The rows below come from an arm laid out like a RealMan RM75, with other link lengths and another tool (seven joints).
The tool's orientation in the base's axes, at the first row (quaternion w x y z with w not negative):
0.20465 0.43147 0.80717 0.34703
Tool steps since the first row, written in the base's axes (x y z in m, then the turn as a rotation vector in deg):
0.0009 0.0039 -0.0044 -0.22 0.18 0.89
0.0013 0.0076 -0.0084 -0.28 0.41 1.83
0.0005 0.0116 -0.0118 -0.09 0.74 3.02
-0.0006 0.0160 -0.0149 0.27 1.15 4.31
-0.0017 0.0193 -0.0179 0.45 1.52 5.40
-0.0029 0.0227 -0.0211 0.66 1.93 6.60
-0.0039 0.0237 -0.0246 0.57 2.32 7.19
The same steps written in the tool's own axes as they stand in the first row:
0.0029 -0.0012 0.0050 0.24 0.60 -0.67
0.0059 -0.0025 0.0094 0.44 1.35 -1.26
0.0098 -0.0039 0.0127 0.58 2.46 -1.81
0.0142 -0.0051 0.0158 0.68 3.77 -2.30
0.0177 -0.0067 0.0184 0.86 4.82 -2.78
0.0213 -0.0084 0.0211 1.06 5.98 -3.30
0.0228 -0.0111 0.0232 1.41 6.51 -3.61

